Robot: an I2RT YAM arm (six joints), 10 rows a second.
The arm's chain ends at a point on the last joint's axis. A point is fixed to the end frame.
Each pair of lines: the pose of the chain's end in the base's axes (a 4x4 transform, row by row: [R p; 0 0 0 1], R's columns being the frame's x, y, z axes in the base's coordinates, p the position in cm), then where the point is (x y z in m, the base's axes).
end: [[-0.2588 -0.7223 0.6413 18.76], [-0.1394 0.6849 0.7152 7.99], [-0.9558 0.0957 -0.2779 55.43], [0 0 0 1]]
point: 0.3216 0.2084 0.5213
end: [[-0.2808 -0.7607 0.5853 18.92], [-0.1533 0.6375 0.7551 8.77], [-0.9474 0.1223 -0.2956 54.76], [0 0 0 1]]
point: 0.3137 0.2245 0.5108
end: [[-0.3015 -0.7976 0.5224 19.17], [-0.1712 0.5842 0.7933 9.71], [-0.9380 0.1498 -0.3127 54.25], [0 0 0 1]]
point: 0.3053 0.2420 0.5019
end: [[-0.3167 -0.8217 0.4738 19.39], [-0.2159 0.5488 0.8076 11.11], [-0.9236 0.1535 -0.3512 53.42], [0 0 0 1]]
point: 0.2990 0.2601 0.4861
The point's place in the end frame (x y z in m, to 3 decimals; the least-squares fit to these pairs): -0.021 -0.012 0.187
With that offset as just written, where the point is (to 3 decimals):
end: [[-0.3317 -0.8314 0.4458 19.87], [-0.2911 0.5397 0.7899 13.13], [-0.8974 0.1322 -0.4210 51.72], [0 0 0 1]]
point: 0.299 0.279 0.456
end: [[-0.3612 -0.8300 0.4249 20.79], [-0.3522 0.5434 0.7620 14.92], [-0.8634 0.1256 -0.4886 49.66], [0 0 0 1]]
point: 0.305 0.293 0.422
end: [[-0.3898 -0.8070 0.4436 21.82], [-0.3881 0.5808 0.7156 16.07], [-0.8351 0.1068 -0.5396 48.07], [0 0 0 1]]
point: 0.319 0.296 0.396
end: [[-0.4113 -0.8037 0.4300 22.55], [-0.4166 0.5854 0.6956 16.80], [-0.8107 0.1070 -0.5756 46.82], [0 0 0 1]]
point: 0.324 0.300 0.376
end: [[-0.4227 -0.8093 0.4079 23.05], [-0.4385 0.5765 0.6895 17.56], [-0.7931 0.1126 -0.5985 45.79], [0 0 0 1]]
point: 0.325 0.307 0.361
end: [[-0.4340 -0.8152 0.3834 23.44], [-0.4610 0.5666 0.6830 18.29], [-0.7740 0.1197 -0.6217 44.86], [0 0 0 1]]
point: 0.325 0.314 0.347
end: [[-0.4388 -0.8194 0.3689 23.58], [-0.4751 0.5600 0.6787 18.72], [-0.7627 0.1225 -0.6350 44.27], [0 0 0 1]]
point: 0.324 0.317 0.339
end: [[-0.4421 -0.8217 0.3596 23.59], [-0.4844 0.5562 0.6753 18.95], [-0.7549 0.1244 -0.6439 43.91], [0 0 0 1]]
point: 0.322 0.319 0.333
